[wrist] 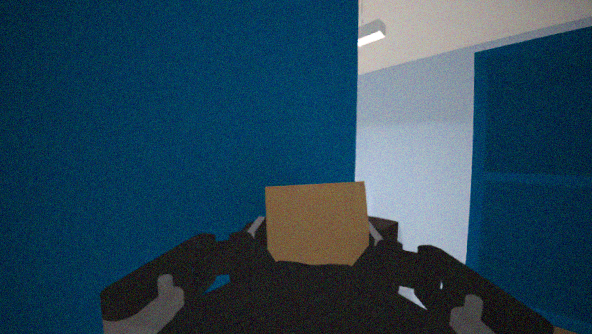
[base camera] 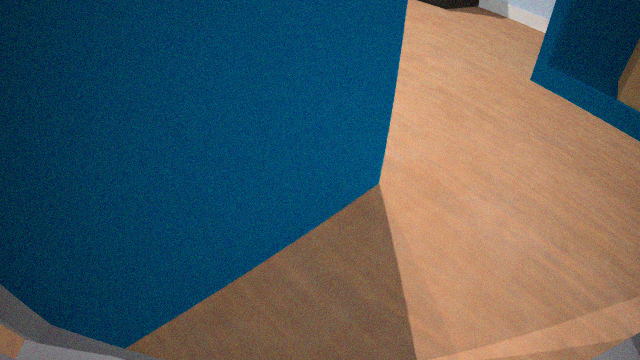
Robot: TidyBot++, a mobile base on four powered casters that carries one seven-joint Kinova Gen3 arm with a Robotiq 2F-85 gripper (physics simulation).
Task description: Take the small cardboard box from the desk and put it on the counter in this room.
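Frame: origin at the arm's base, x ahead, y left, z up, level; centimetres.
Seen in the pictures: gripper, fingertip midpoint: (wrist: 312, 231).
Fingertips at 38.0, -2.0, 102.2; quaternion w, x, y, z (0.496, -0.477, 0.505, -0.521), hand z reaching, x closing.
Observation:
A point is followed by its place in that frame, as x, y, z.
The small cardboard box (wrist: 316, 222) @(34.4, -2.0, 104.0) is between the fingertips at the lower middle of the wrist view, with one flat tan face toward the camera. My gripper (wrist: 312, 231) @(38.0, -2.0, 102.2) is shut on it, one finger pressed to its left side and one to its right. The lower part of the box is hidden behind the dark gripper body. The gripper does not show in the base camera view. The desk does not show in either view, and I cannot make out a counter.
A tall blue panel (base camera: 200, 140) @(29.9, 10.1, -19.6) (wrist: 175, 110) @(34.0, 6.2, 110.2) stands close in front and to the left. A blue shelf unit (base camera: 575, 92) @(94.3, -77.9, -36.0) (wrist: 477, 150) @(104.2, -67.2, 113.1) stands to the right. Wooden floor (base camera: 480, 165) @(55.3, -27.5, -39.8) runs between them toward a pale wall (wrist: 415, 165) @(225.3, -105.2, 105.8). A dark object (wrist: 387, 225) shows partly behind the right finger.

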